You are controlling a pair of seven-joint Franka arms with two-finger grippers.
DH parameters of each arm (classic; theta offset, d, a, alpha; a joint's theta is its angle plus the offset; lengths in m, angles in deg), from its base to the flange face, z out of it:
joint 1: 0 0.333 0 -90
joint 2: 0 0 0 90
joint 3: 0 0.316 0.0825 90
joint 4: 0 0 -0.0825 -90
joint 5: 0 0.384 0 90
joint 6: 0 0 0.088 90
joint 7: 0 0.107 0 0
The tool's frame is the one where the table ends.
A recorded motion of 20 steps. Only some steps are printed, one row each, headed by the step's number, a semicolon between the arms.
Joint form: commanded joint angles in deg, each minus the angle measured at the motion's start. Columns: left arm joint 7, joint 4, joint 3, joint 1, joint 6, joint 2, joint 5; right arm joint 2, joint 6, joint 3, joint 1, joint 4, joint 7, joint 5.
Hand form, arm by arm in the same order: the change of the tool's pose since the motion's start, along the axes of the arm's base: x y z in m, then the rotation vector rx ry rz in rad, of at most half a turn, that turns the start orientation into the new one. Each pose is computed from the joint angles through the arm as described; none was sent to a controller.
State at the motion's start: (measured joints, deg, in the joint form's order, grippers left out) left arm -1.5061 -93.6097 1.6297 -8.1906 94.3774 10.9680 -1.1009; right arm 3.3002 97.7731 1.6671 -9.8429 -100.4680 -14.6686 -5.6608
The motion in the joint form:
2: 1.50 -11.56 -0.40 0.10 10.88 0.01 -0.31; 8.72 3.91 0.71 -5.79 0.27 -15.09 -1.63
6: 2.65 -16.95 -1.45 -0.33 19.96 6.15 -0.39; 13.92 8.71 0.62 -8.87 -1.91 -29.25 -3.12
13: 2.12 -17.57 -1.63 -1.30 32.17 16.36 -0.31; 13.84 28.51 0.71 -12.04 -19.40 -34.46 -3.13
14: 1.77 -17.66 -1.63 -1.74 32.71 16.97 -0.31; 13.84 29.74 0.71 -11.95 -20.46 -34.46 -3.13
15: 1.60 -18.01 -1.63 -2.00 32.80 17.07 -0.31; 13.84 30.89 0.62 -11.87 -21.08 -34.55 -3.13
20: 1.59 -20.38 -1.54 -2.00 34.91 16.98 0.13; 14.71 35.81 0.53 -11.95 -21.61 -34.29 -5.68
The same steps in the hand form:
2: -0.0130 -0.0010 -0.0792 -0.0083 0.0127 -0.0250; 0.0191 -0.0593 -0.0819 0.0392 0.1011 0.1864
6: -0.0162 -0.0151 -0.1730 -0.0093 0.0558 -0.0658; 0.0178 -0.0945 -0.1482 0.0878 0.1650 0.3941
13: -0.0067 -0.0277 -0.2699 -0.0063 0.0315 -0.0738; -0.0354 -0.1019 -0.2524 0.1131 0.1197 0.4743
14: -0.0081 -0.0321 -0.2763 -0.0044 0.0342 -0.0753; -0.0386 -0.0993 -0.2582 0.1134 0.1163 0.4783
15: -0.0108 -0.0344 -0.2795 -0.0029 0.0404 -0.0769; -0.0398 -0.0985 -0.2610 0.1101 0.1079 0.4820
20: -0.0209 -0.0313 -0.2916 0.0038 0.0424 -0.0806; -0.0347 -0.1009 -0.2669 0.0590 0.0684 0.5175

